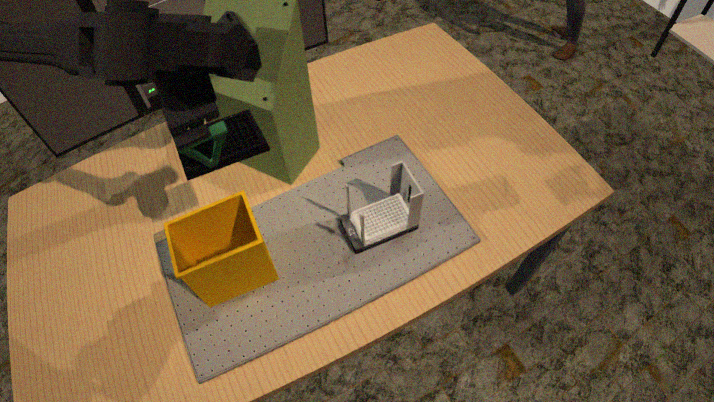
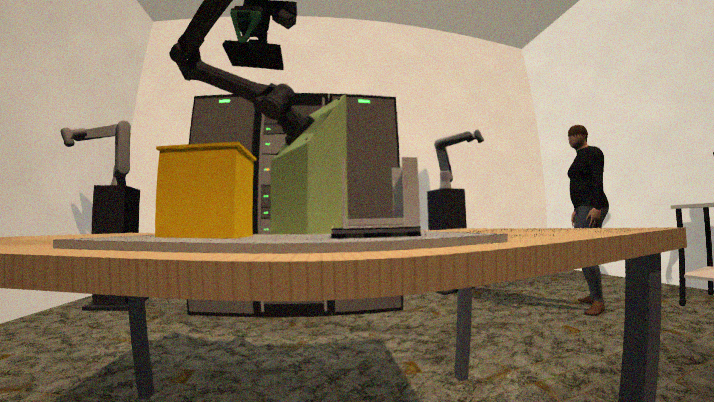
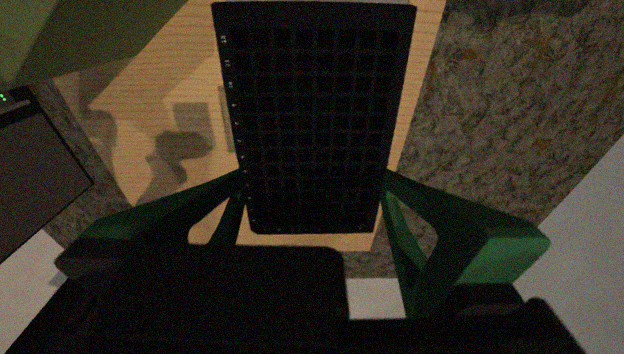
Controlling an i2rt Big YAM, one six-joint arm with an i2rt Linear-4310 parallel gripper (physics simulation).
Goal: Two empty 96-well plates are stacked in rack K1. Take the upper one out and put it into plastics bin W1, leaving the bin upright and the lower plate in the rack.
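Seen in the pictures: gripper, fingertip midpoint: (image 1: 206, 147) (image 2: 245, 54) (image 3: 312, 177); arm's base, link origin: (image 2: 300, 131).
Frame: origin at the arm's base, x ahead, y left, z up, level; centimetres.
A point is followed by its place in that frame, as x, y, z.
My gripper (image 3: 312, 177) {32.8, -17.6, 6.4} is shut on a black 96-well plate (image 3: 315, 115) {33.5, -13.7, 6.6} (image 1: 245, 136) {34.7, -11.8, 6.1} (image 2: 254, 55) {34.0, -15.4, 5.5}, with one green finger at each long side near its near end. The plate is held high above the table's level, near the green pedestal, and is roughly flat. The yellow bin W1 (image 1: 227, 270) {35.4, -25.1, -22.0} (image 2: 205, 192) {36.0, -22.7, -25.9} stands upright at the left of the grey board, and the plate is up and away from its opening. Rack K1 (image 1: 415, 210) {46.9, 14.0, -25.7} (image 2: 411, 195) {46.9, 14.0, -27.1} stands on the board at the right, with a white plate (image 1: 382, 217) {41.1, 9.8, -31.4} lying flat in it. The bin's floor is hidden.
The green pedestal (image 1: 295, 125) {14.6, 5.8, -19.5} (image 2: 320, 185) {15.3, 4.0, -21.1} carries the arm and stands behind the board (image 1: 300, 280) {40.6, -13.3, -34.4} (image 2: 280, 243) {51.8, -9.0, -34.5}. The rack has tall corner walls. The wooden table (image 1: 75, 240) {-8.2, -57.9, -35.7} (image 2: 320, 275) {61.5, -5.5, -37.2} ends at edges on all sides. A person (image 2: 587, 175) stands beyond the table at the right.
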